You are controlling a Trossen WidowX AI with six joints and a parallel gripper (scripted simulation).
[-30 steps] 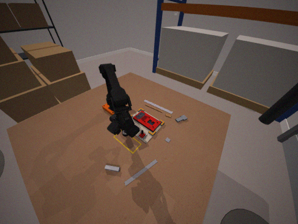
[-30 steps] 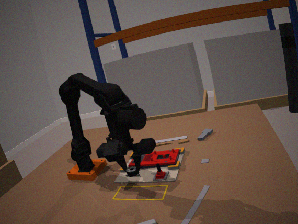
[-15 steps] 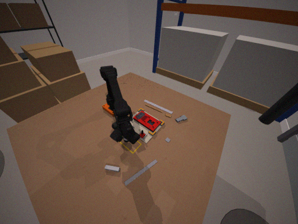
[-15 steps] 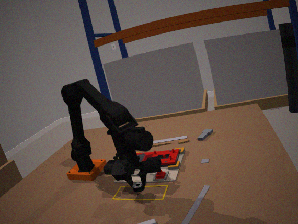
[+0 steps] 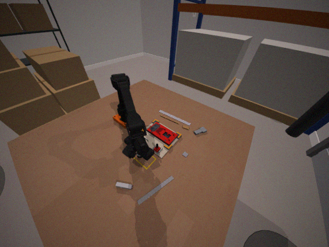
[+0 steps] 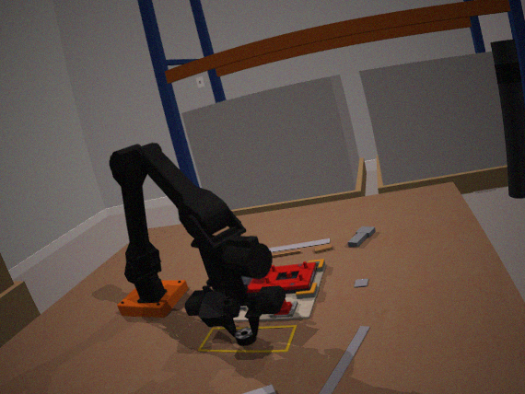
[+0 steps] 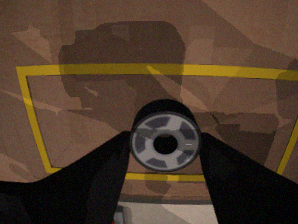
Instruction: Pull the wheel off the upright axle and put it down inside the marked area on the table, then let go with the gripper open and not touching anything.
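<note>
Right now the wheel is right at my gripper tip. Round my gripper tip: grey square: 23 cm ahead, 16 cm to the left, 1 cm below; grey block: 18 cm to the right, 5 cm ahead.
</note>
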